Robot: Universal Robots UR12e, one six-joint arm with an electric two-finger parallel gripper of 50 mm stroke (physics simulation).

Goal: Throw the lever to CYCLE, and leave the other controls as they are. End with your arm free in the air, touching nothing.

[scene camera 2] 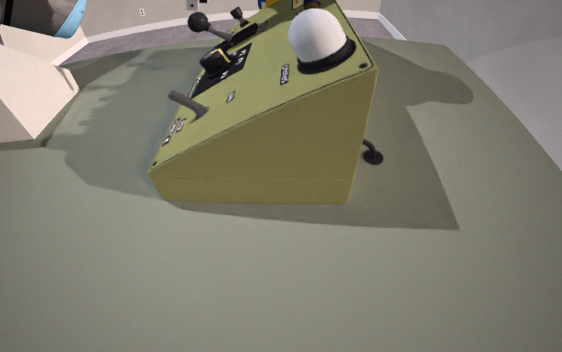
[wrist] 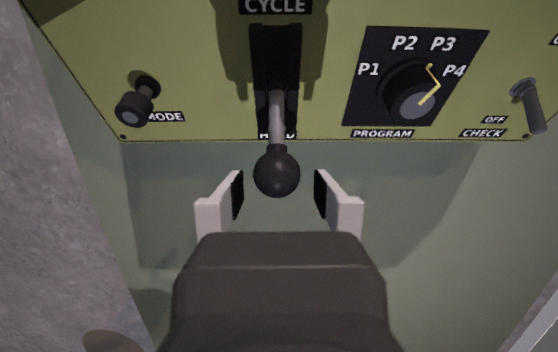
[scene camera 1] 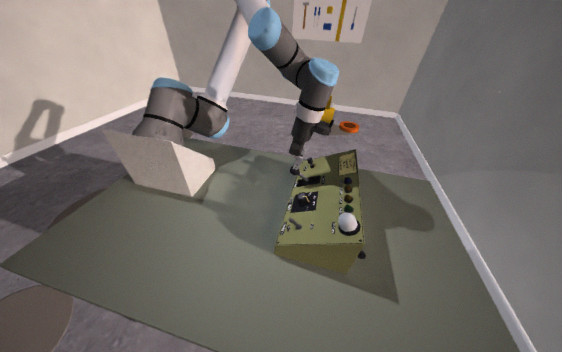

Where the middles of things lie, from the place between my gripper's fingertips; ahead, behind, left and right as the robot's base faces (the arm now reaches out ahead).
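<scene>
My gripper is 5 cm above the lever (wrist: 276,174), and 2 cm short of it. The mode knob (wrist: 135,107) sits 7 cm below my hand, 5 cm ahead of it and 12 cm to the left of it, while the program selector (scene camera 2: 217,61) is 7 cm below my hand as well, 6 cm ahead of it and 12 cm to the right of it.
</scene>
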